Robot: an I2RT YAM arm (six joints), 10 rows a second.
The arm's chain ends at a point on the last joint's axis. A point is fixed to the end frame.
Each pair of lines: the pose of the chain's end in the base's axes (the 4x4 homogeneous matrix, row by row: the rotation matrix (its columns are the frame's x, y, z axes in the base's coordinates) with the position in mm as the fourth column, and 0 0 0 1 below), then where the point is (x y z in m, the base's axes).
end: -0.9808, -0.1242, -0.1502, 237.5; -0.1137, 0.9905, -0.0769, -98.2; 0.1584, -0.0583, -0.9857, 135.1; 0, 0, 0, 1
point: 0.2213 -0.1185 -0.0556
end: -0.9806, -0.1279, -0.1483, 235.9; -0.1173, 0.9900, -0.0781, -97.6; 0.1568, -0.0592, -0.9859, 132.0; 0, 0, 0, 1
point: 0.2201 -0.1181 -0.0588
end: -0.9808, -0.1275, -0.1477, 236.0; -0.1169, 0.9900, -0.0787, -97.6; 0.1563, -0.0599, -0.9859, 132.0; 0, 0, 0, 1
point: 0.2203 -0.1182 -0.0587
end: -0.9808, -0.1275, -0.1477, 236.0; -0.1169, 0.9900, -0.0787, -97.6; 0.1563, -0.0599, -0.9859, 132.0; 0, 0, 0, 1
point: 0.2203 -0.1182 -0.0587
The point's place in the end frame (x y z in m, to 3 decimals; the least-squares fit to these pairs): -0.012 -0.007 0.192
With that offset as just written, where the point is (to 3 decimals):
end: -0.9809, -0.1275, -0.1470, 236.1; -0.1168, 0.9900, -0.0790, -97.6; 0.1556, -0.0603, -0.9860, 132.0; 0, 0, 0, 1
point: 0.221 -0.118 -0.059
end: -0.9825, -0.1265, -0.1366, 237.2; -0.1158, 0.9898, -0.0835, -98.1; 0.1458, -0.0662, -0.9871, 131.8; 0, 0, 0, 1
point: 0.224 -0.120 -0.059
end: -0.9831, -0.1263, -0.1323, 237.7; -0.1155, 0.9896, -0.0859, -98.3; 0.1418, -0.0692, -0.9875, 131.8; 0, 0, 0, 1
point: 0.225 -0.120 -0.059
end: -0.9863, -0.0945, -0.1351, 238.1; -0.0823, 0.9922, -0.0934, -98.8; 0.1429, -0.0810, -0.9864, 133.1; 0, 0, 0, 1
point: 0.225 -0.123 -0.057
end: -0.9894, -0.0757, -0.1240, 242.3; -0.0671, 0.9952, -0.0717, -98.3; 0.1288, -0.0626, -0.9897, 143.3; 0, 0, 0, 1
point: 0.231 -0.118 -0.048
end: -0.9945, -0.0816, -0.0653, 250.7; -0.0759, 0.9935, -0.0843, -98.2; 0.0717, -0.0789, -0.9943, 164.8; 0, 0, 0, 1
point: 0.251 -0.120 -0.026
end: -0.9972, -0.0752, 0.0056, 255.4; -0.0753, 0.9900, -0.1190, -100.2; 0.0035, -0.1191, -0.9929, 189.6; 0, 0, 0, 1
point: 0.269 -0.129 0.000
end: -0.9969, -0.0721, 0.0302, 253.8; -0.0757, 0.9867, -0.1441, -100.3; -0.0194, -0.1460, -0.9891, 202.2; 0, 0, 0, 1
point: 0.272 -0.134 0.014
